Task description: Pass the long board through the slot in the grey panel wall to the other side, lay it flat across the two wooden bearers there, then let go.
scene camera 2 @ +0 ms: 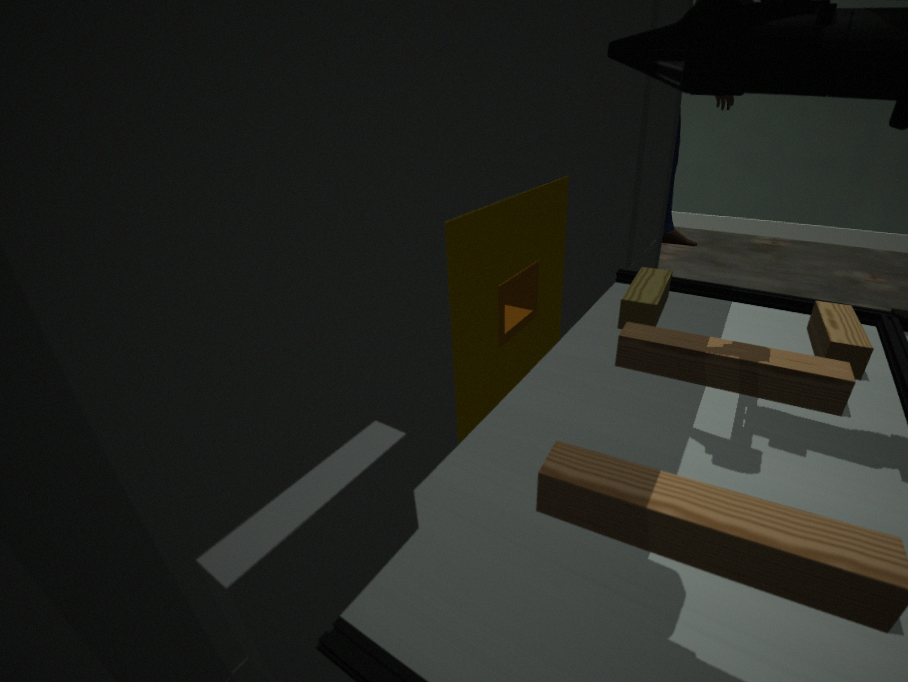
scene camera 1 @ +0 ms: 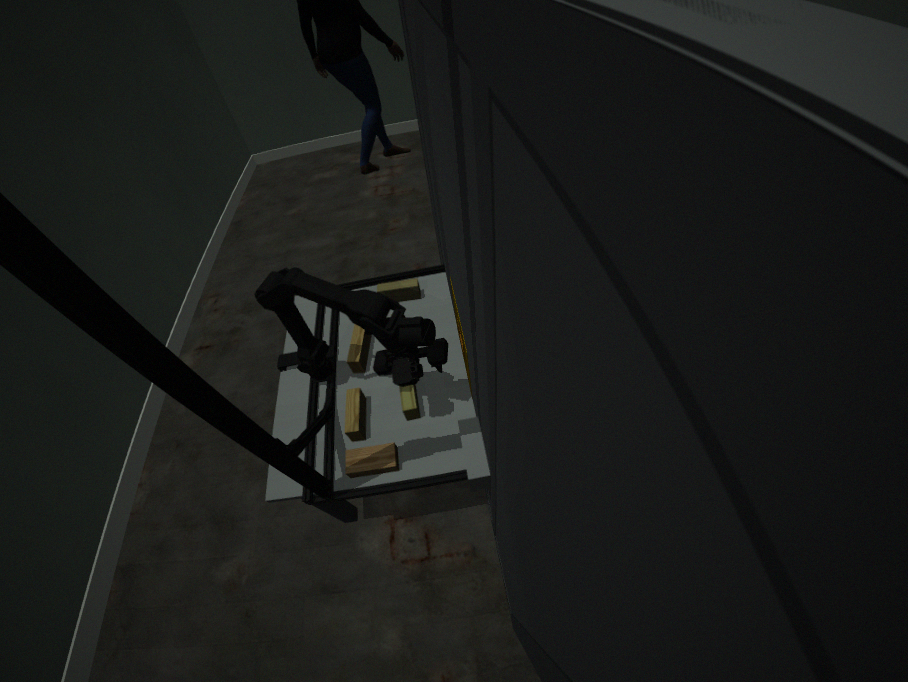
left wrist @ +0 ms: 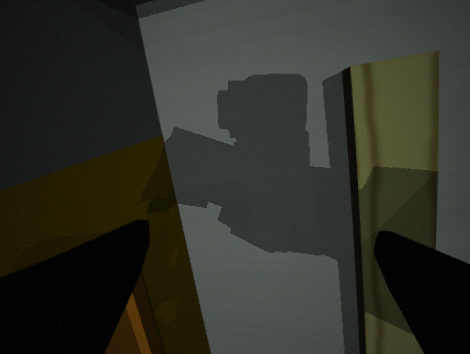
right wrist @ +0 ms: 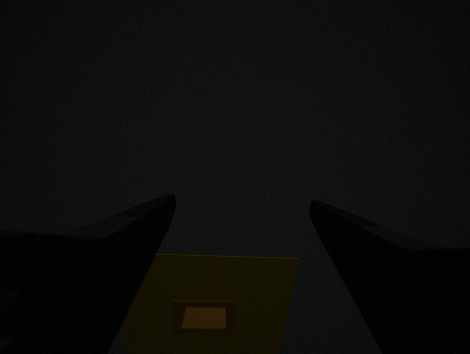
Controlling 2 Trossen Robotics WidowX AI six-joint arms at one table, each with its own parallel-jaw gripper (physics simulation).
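Frame: origin at the left arm's base, x ahead, y left, z up, level; millimetres.
Seen in the pictures: left gripper, fingertip midpoint: (scene camera 1: 425, 374) (left wrist: 263, 236); right gripper, fingertip midpoint: (scene camera 2: 624, 53) (right wrist: 244, 203); left arm's base at its link origin: (scene camera 1: 322, 372).
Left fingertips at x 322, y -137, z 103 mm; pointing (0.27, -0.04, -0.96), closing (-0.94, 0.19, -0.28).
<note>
Offsets run from my left fingertips to a thing's top centre. "spot": to the spot under its first point.
The long board, a pale yellow-green timber @(111 mm left, 63 mm back, 61 mm down) (scene camera 1: 409, 401) (left wrist: 400, 120), lies on the table on the wall's near side, partly hidden by my left arm in scene camera 1. My left gripper (scene camera 1: 423, 370) (left wrist: 263, 236) is open and empty above the table, between board and wall; one finger overlaps the board in its wrist view. The slot @(spot: 134 mm left, 151 mm ahead, 4 mm down) (scene camera 2: 524, 282) (right wrist: 178, 318) is a square opening in a yellow plate (scene camera 2: 477, 293) (left wrist: 50, 210) (right wrist: 260, 290) on the grey panel wall (scene camera 2: 293, 220). Two brown wooden bearers @(229 mm left, 371 mm ahead, 78 mm down) (scene camera 2: 734, 367) @(34 mm right, 385 mm ahead, 78 mm down) (scene camera 2: 719, 528) lie roughly parallel beyond it. My right gripper (scene camera 2: 620, 52) (right wrist: 244, 203) is open and empty, high above that table, facing the wall.
In scene camera 1, several wooden blocks @(408 mm left, 60 mm back, 59 mm down) (scene camera 1: 398, 288) @(206 mm left, 197 mm back, 59 mm down) (scene camera 1: 357, 350) @(31 mm right, 211 mm back, 59 mm down) (scene camera 1: 354, 413) @(164 mm right, 174 mm back, 84 mm down) (scene camera 1: 370, 460) lie around the board. In scene camera 2, two more blocks @(388 mm left, 241 mm ahead, 75 mm down) (scene camera 2: 645, 293) @(375 mm left, 492 mm ahead, 78 mm down) (scene camera 2: 840, 330) lie behind the bearers. Black frame rails (scene camera 1: 330, 411) edge the table. A person (scene camera 1: 359, 77) stands at the back.
</note>
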